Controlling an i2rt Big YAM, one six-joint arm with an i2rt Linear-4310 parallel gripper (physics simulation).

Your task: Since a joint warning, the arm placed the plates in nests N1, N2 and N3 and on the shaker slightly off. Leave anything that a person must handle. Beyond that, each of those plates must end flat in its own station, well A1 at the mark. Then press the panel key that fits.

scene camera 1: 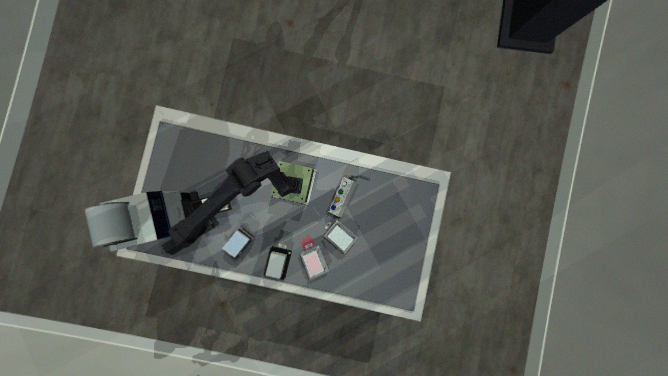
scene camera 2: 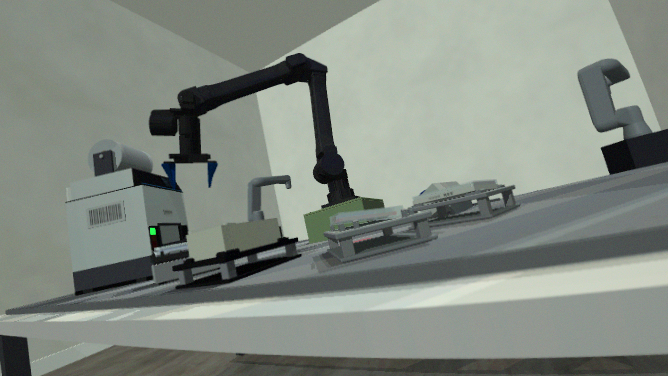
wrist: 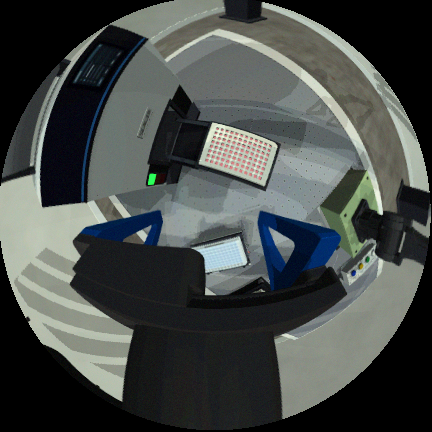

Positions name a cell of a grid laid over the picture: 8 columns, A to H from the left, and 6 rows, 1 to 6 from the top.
The gripper (scene camera 2: C4) is open, holding nothing. Also in view: a pale blue well plate (wrist: E4). Further things: a black-framed plate (scene camera 2: C4) and a button box (wrist: G4).
The gripper is seen too in the wrist view (wrist: D4).
